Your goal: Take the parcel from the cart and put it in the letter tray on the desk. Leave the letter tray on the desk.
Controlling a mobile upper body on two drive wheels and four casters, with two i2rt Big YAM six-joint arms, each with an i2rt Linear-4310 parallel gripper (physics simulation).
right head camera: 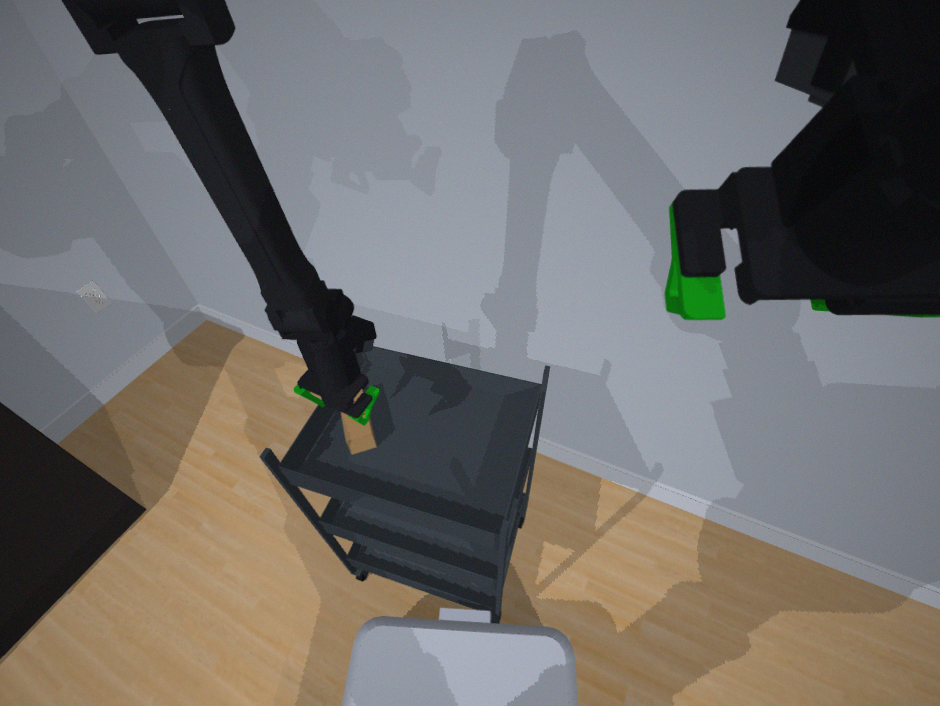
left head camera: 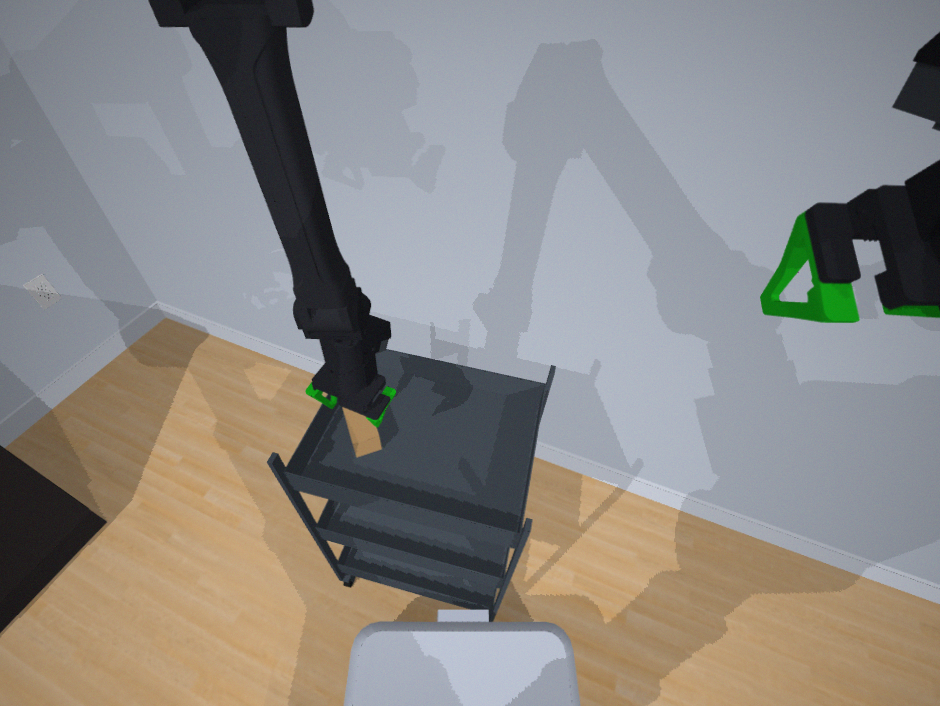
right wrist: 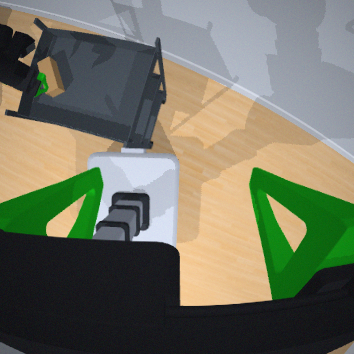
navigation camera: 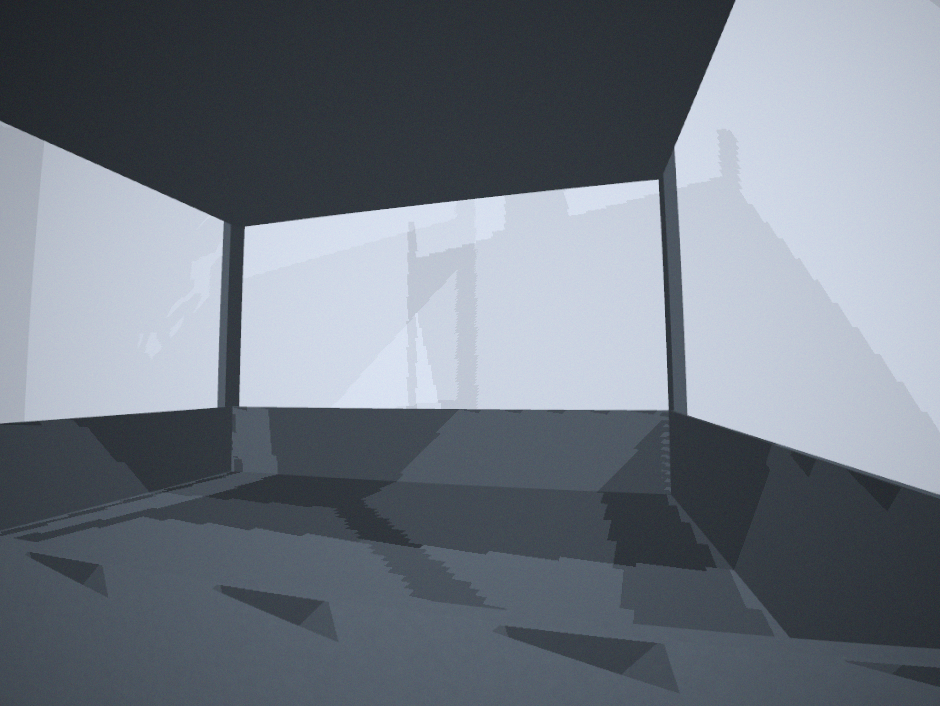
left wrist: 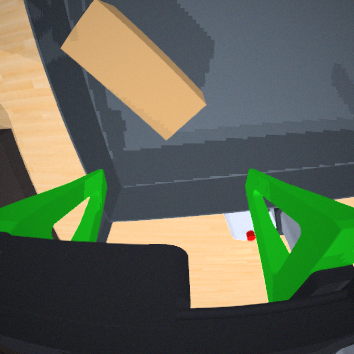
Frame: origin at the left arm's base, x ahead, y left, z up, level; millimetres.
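Seen in the pictures: left gripper, fingertip midpoint: (right head camera: pixel 345 413) (left head camera: pixel 356 415) (right wrist: pixel 35 84) (left wrist: pixel 175 177); right gripper, fingertip midpoint: (right head camera: pixel 740 301) (left head camera: pixel 824 305) (right wrist: pixel 175 175).
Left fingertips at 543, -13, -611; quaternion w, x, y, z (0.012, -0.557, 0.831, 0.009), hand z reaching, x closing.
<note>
A point is followed by its place in that frame, as x, y, z.
The parcel (left head camera: pixel 363 436) {550, -14, -695} (right head camera: pixel 358 436) {545, -18, -695} (left wrist: pixel 135 70) {604, 2, -695} (right wrist: pixel 50 75) {597, -11, -695}, a tan box, lies in the top tray of the dark grey cart (left head camera: pixel 410 497) {451, -110, -747} (right head camera: pixel 402 493) {455, -114, -747} (left wrist: pixel 175 200) {445, 31, -708} (right wrist: pixel 75 126) {420, -95, -747}, near its left side. My left gripper (left head camera: pixel 353 410) {543, -13, -611} (right head camera: pixel 340 406) {543, -13, -611} (left wrist: pixel 175 177) {543, -13, -611} is open and empty above the cart; in the left wrist view the parcel lies beyond the fingertips, turned diagonally, apart from them. It partly hides the parcel in the head views. My right gripper (right wrist: pixel 175 175) {330, -452, -139} is open and empty, high up at the right, away from the cart. The letter tray does not show.
A dark flat-topped piece of furniture (left head camera: pixel 37 531) {513, 918, -1165} (right head camera: pixel 56 524) {470, 938, -1126} stands at the left edge; whether it is the desk I cannot tell. My light grey base (left head camera: pixel 463 661) {238, -225, -1150} (right head camera: pixel 459 661) {236, -221, -1150} (right wrist: pixel 150 175) {201, -333, -1150} is close to the cart's near side. A wall rises behind the cart.
</note>
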